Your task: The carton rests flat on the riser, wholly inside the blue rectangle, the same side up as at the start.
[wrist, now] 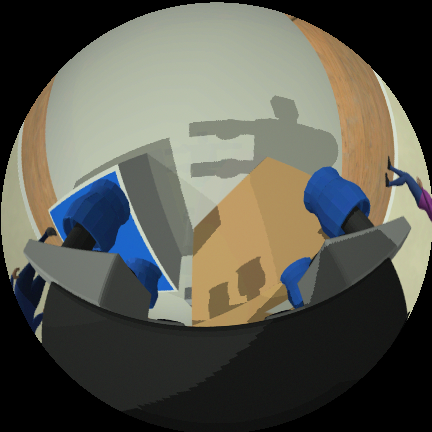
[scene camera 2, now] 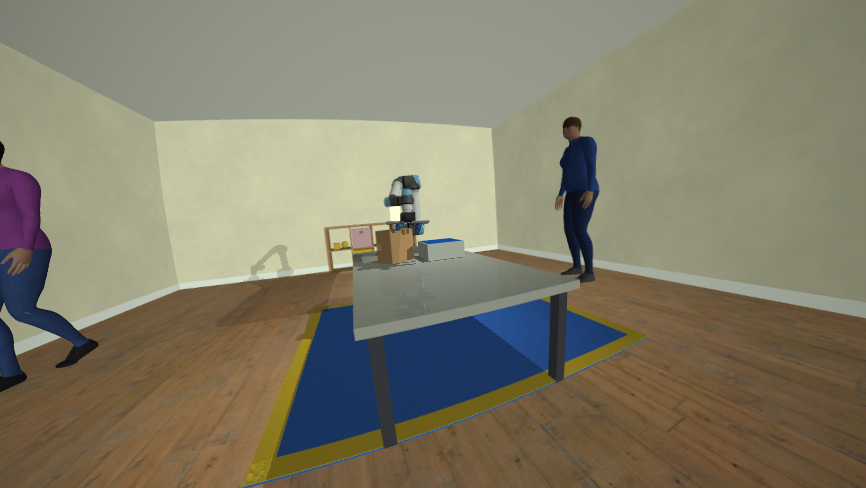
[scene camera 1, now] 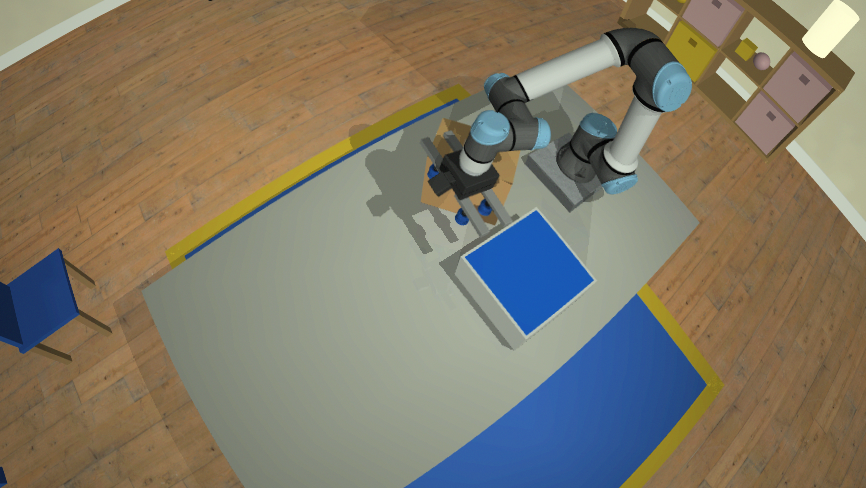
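Note:
The tan carton (scene camera 1: 506,162) (scene camera 2: 387,247) (wrist: 274,215) stands at the table's far end, close beside the riser. The light grey riser (scene camera 1: 489,310) (scene camera 2: 440,250) (wrist: 159,200) bears a filled blue rectangle (scene camera 1: 528,272) (scene camera 2: 441,240) (wrist: 131,235) with a pale border. My gripper (scene camera 1: 459,189) (scene camera 2: 409,228) (wrist: 218,241) has four blue suction cups on two grey rails. One pair of cups is at the carton's top and seems to hold it; the other pair hangs beside it, towards the riser. The exact contact is hidden. No clear gap shows under the carton.
The grey table (scene camera 1: 290,290) (scene camera 2: 460,284) stands over a blue mat with a yellow border. The arm's base (scene camera 1: 566,175) is near the carton and riser. A shelf unit stands behind, a blue chair (scene camera 1: 45,303) at the left. Two people (scene camera 2: 579,169) (scene camera 2: 21,242) stand on the floor.

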